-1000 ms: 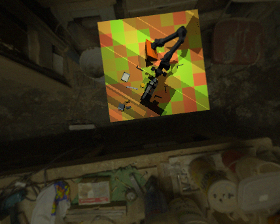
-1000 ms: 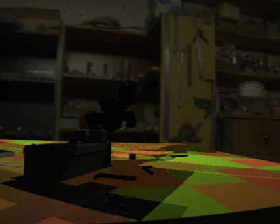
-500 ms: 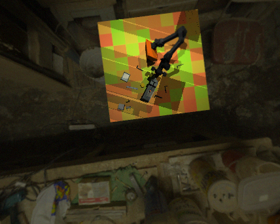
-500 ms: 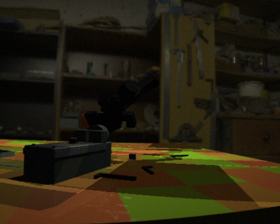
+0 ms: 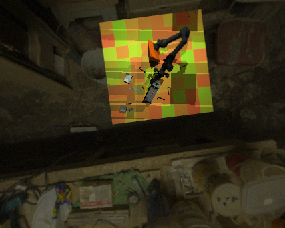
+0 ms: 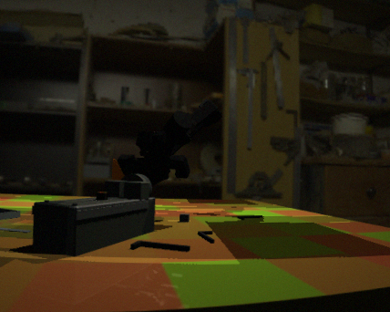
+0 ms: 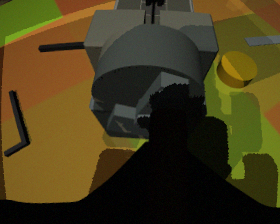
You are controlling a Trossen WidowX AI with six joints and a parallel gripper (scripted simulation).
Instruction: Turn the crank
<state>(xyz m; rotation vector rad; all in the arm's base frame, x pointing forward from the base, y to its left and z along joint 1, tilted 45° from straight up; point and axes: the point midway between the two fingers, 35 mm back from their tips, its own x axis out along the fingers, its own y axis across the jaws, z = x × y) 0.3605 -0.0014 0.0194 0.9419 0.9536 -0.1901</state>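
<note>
Right now the brown crank handle is 30 mm above my gripper tip, 10 mm to the left of it and 10 mm behind it. The rest, counted from my gripper tip: yellow disc 160 mm to the right, 80 mm below, 50 mm ahead; red pointer 150 mm ahead, 80 mm to the right, 10 mm below; small cube 120 mm to the left, 80 mm below, 80 mm behind.
</note>
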